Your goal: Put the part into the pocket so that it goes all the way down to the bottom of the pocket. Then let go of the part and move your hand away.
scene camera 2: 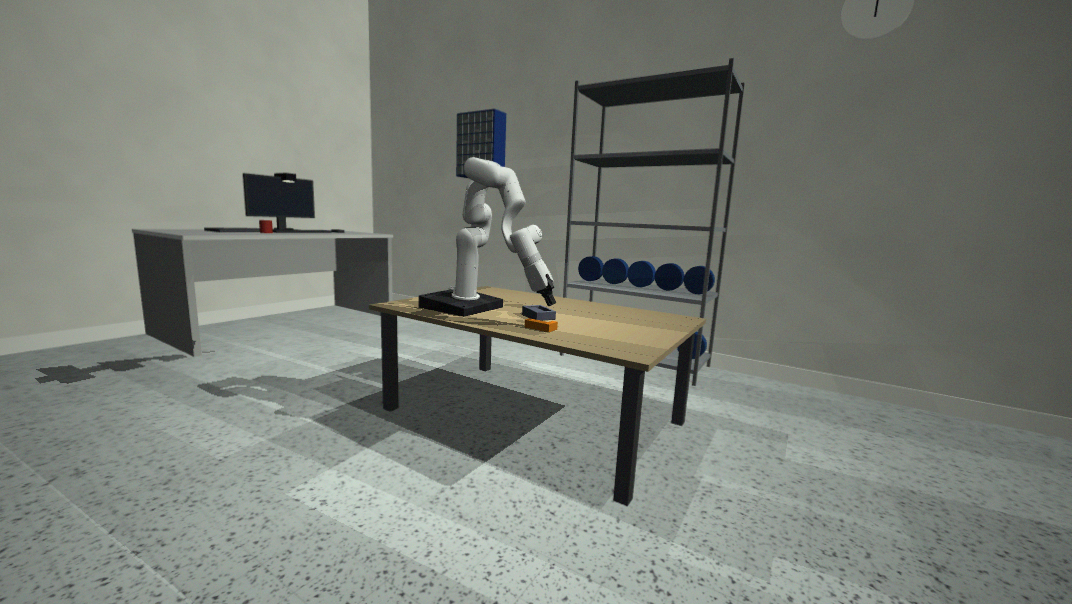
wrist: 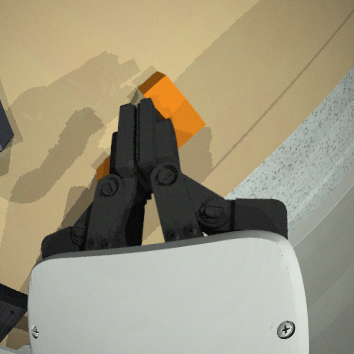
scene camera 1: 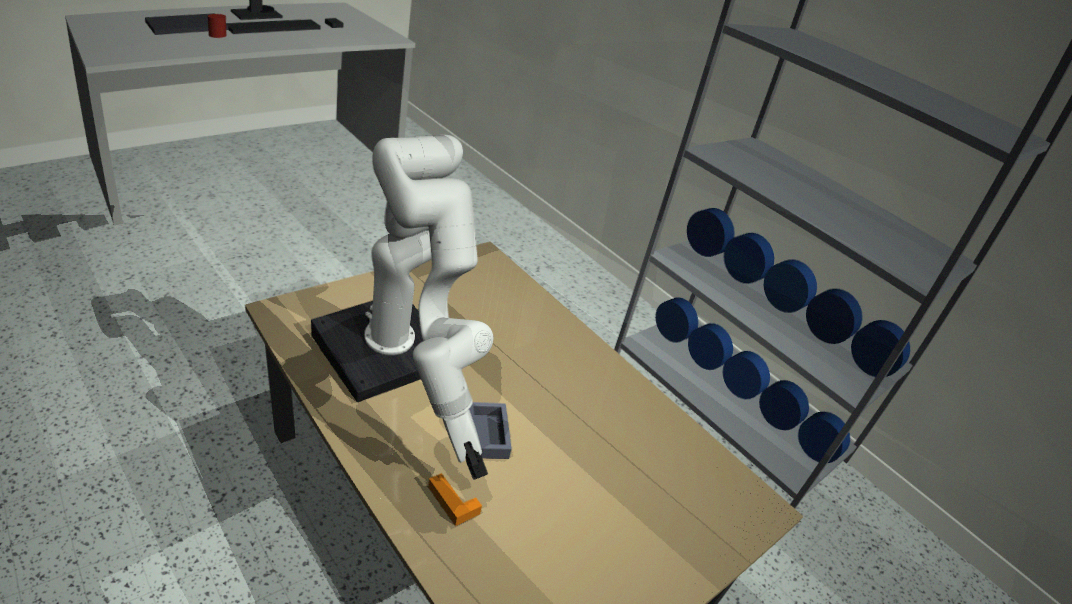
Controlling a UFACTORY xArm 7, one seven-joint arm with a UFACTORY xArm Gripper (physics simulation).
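Places are measured from the arm's base along level axes (x ahead, y left, z up), in metres.
Where they show: gripper, fingertip midpoint: (scene camera 2: 552, 304) (wrist: 144, 118) (scene camera 1: 480, 475); arm's base, link origin: (scene camera 2: 465, 296) (scene camera 1: 389, 337).
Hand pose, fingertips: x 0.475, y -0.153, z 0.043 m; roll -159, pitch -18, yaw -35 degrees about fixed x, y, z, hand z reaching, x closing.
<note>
Each offset is from my fingertips to the top centre of the thing. Level surfaces: height alone.
The orange L-shaped part {0.030 m back, 0.032 m right, 0.060 m down} (scene camera 1: 448, 498) (scene camera 2: 540, 324) (wrist: 179, 106) lies flat on the table, outside the pocket. The grey-blue block with the pocket {0.114 m back, 0.152 m left, 0.053 m down} (scene camera 1: 504, 452) (scene camera 2: 538, 312) sits on the table nearer the arm's base; its recess looks empty, and the arm covers part of it in the first scene view. A corner of the block (wrist: 4, 131) shows at the left edge of the wrist view. My gripper (scene camera 1: 478, 475) (scene camera 2: 551, 302) (wrist: 144, 118) is shut with nothing between its fingers. It hangs above the table beside the part, and in the wrist view its fingers hide the part's middle.
The arm stands on a black base plate (scene camera 1: 352, 375) (scene camera 2: 442, 303) at the far end of the wooden table {0.090 m down} (scene camera 1: 637, 480) (scene camera 2: 622, 330). The table's long edge is close to the part. A shelf rack (scene camera 1: 672, 202) (scene camera 2: 571, 150) with blue discs and a grey desk (scene camera 1: 247, 56) (scene camera 2: 262, 258) stand away from the table.
</note>
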